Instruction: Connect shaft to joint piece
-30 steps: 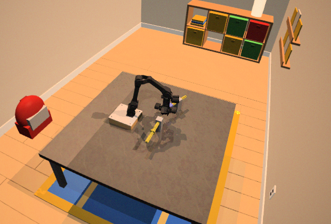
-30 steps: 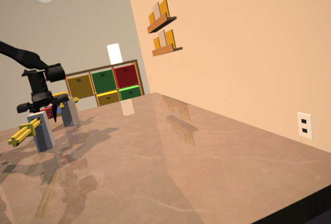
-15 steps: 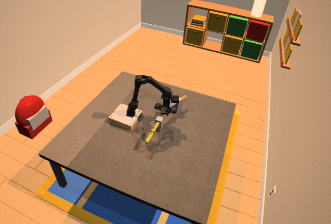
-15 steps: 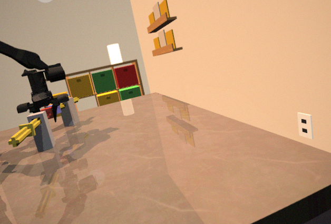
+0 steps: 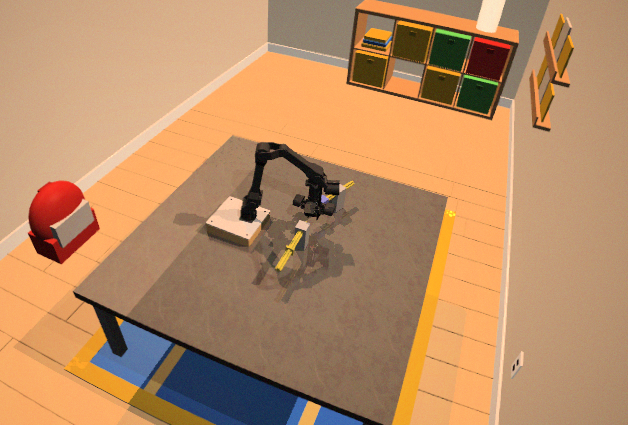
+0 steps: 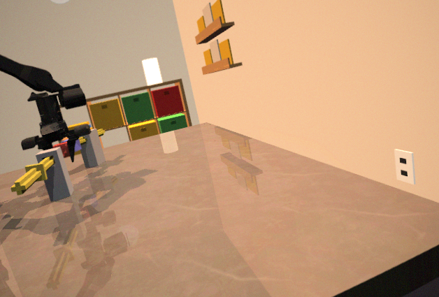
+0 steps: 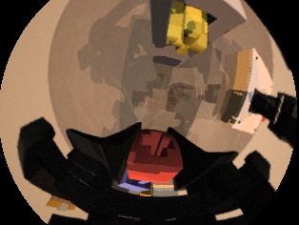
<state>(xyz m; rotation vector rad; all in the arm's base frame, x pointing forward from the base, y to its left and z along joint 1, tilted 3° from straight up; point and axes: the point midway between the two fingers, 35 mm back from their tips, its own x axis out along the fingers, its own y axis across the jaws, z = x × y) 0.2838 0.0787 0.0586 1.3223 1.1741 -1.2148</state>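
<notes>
Right now my gripper tip is 10 mm to the right of the red square joint piece and 40 mm below it.
</notes>
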